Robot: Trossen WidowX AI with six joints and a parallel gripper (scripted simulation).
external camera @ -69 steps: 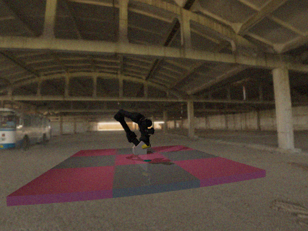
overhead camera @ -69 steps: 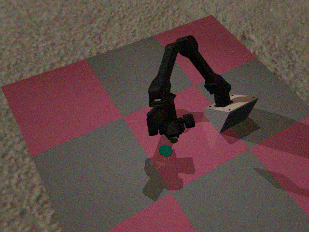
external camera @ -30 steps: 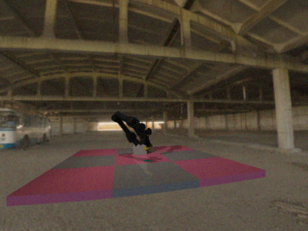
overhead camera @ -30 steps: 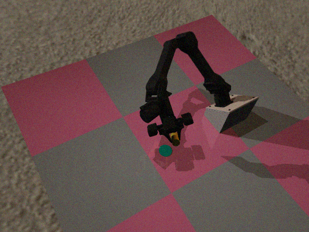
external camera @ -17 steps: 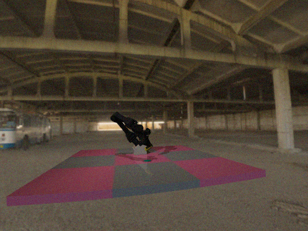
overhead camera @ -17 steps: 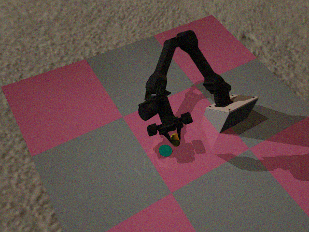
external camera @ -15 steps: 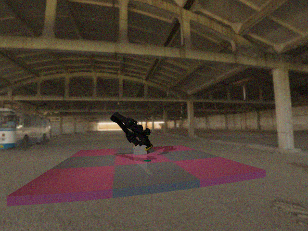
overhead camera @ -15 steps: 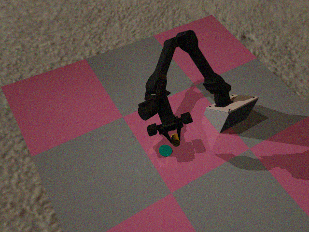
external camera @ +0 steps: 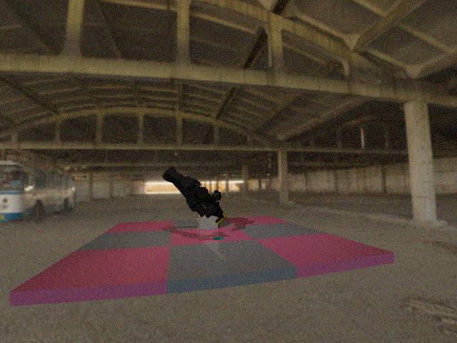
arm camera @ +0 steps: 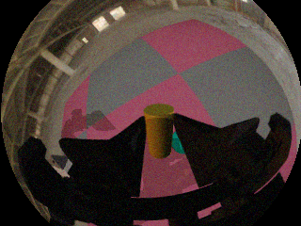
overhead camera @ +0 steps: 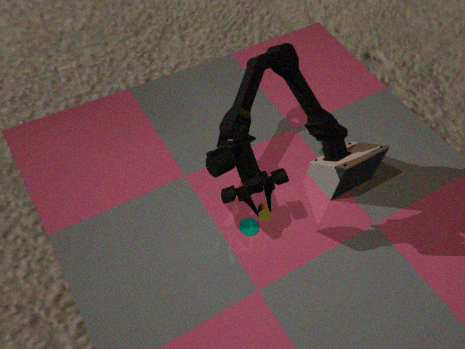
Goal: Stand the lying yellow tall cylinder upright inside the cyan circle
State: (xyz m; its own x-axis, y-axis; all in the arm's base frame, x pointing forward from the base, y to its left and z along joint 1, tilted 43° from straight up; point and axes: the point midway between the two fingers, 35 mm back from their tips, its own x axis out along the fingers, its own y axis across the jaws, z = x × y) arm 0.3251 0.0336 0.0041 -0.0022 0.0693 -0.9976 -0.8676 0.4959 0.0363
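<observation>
The cyan circle is 12 cm below my gripper tip, 3 cm to the right of it and 1 cm ahead of it. The rest, counted from my gripper tip: yellow cylinder (2 cm below, 1 cm to the right, 1 cm behind).
</observation>
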